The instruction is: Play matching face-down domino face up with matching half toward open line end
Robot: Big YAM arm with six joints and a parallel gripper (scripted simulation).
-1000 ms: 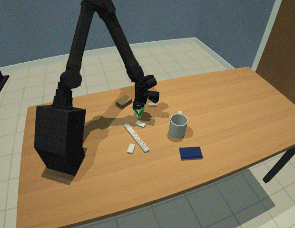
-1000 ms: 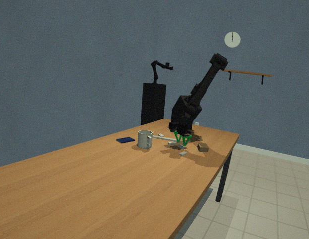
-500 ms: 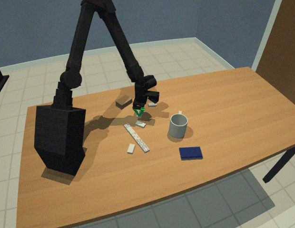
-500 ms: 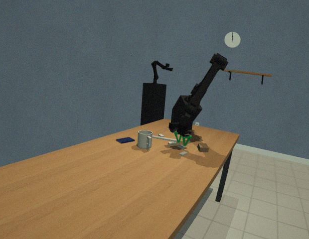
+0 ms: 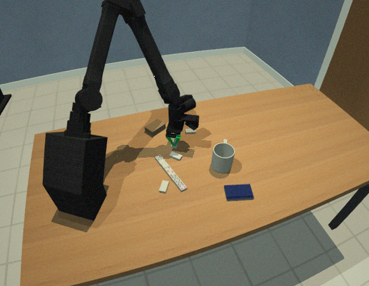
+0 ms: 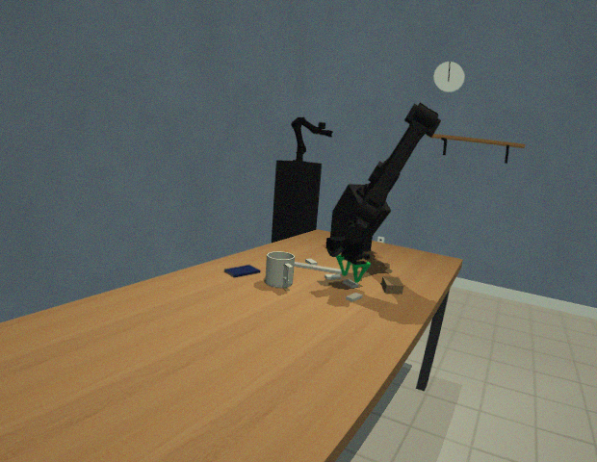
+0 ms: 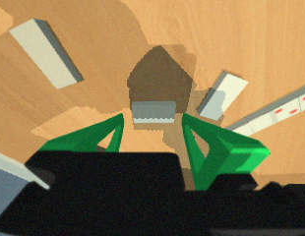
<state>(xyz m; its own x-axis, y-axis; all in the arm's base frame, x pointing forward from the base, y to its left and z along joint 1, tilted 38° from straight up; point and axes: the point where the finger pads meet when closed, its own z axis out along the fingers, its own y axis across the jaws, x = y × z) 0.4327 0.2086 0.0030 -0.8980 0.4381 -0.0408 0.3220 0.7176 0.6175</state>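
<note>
My gripper is now 9 cm short of the grey tile, 8 cm to the right of it and 3 cm above it. The rest, counted from my hand: brown block: 9 cm behind, 12 cm to the left, 2 cm below.
</note>
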